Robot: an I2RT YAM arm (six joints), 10 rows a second.
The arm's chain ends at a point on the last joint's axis. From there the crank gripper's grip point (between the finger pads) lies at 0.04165 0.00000 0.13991 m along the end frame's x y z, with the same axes.
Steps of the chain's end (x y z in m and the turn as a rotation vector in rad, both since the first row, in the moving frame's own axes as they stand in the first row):
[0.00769 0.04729 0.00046 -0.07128 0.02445 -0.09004]
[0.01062 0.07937 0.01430 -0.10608 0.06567 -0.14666]
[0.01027 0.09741 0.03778 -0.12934 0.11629 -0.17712]
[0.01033 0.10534 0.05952 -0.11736 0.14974 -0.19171]
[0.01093 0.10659 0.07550 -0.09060 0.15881 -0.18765]
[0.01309 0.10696 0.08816 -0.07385 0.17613 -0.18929]
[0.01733 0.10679 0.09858 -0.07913 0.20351 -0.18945]
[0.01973 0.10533 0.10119 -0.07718 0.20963 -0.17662]
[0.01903 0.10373 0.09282 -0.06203 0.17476 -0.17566]
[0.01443 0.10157 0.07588 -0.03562 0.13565 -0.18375]
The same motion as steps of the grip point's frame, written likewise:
[0.01137 0.05331 -0.00082 -0.07128 0.02445 -0.09004]
[0.02030 0.08723 0.01082 -0.10608 0.06567 -0.14666]
[0.02704 0.10627 0.03136 -0.12934 0.11629 -0.17712]
[0.03137 0.11131 0.05131 -0.11736 0.14974 -0.19171]
[0.03283 0.10902 0.06699 -0.09060 0.15881 -0.18765]
[0.03702 0.10679 0.07867 -0.07385 0.17613 -0.18929]
[0.04485 0.10691 0.08722 -0.07913 0.20351 -0.18945]
[0.04806 0.10582 0.08939 -0.07718 0.20963 -0.17662]
[0.04270 0.10272 0.08345 -0.06203 0.17476 -0.17566]
[0.03261 0.09709 0.06905 -0.03562 0.13565 -0.18375]

